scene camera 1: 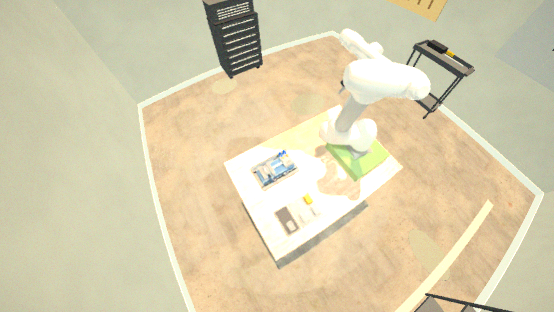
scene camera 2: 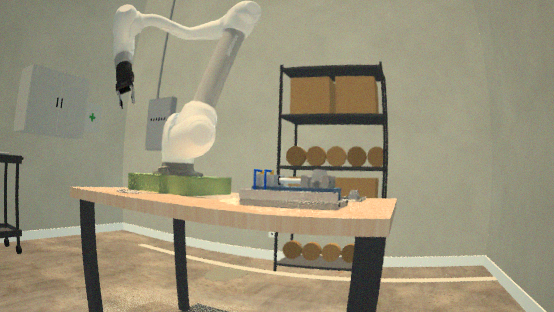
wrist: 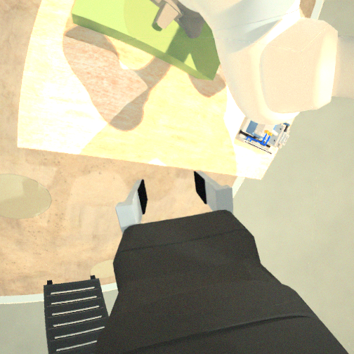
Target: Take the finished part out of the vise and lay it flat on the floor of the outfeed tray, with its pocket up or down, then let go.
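Places are measured from the arm's base along level axes (x ahead, y left, z up), in metres.
Where they show: gripper, fingertip midpoint: point(scene camera 1: 339, 92) point(scene camera 2: 127, 104); arm's base, origin of the base link: point(scene camera 1: 357, 146) point(scene camera 2: 177, 175).
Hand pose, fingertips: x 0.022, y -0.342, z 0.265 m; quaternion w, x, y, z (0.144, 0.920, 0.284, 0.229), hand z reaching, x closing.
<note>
Each offset is from my fingertips to the centre of the thing. "spot": to the spot under its first point. Level surfaces: height alone.
My gripper point(scene camera 2: 127, 103) point(wrist: 170, 185) is open and empty, high up past the table's edge and away from the work area. The blue and grey vise assembly point(scene camera 1: 270, 171) point(scene camera 2: 292, 195) point(wrist: 264, 141) stands on the table, with small bright blue pieces at one end. The finished part cannot be told apart from the vise at this size. A flat dark brown, tray-like rectangle @[spot: 0.691 m ahead, 0.585 m left, 0.335 m down] point(scene camera 1: 284, 216) lies near the table's front corner in the first scene view, with a small light patch in it; I cannot tell for certain that it is the outfeed tray.
A small yellow object @[0.503 m ahead, 0.544 m left, 0.315 m down] point(scene camera 1: 308, 199) lies near the brown rectangle. The arm stands on a green base block point(scene camera 1: 367, 166) point(scene camera 2: 207, 185) point(wrist: 150, 42) on the wooden table @[0.342 m down] point(scene camera 2: 370, 215). Off the table are a black drawer cabinet point(scene camera 1: 237, 42) point(wrist: 75, 312) and a shelf rack point(scene camera 2: 332, 119).
</note>
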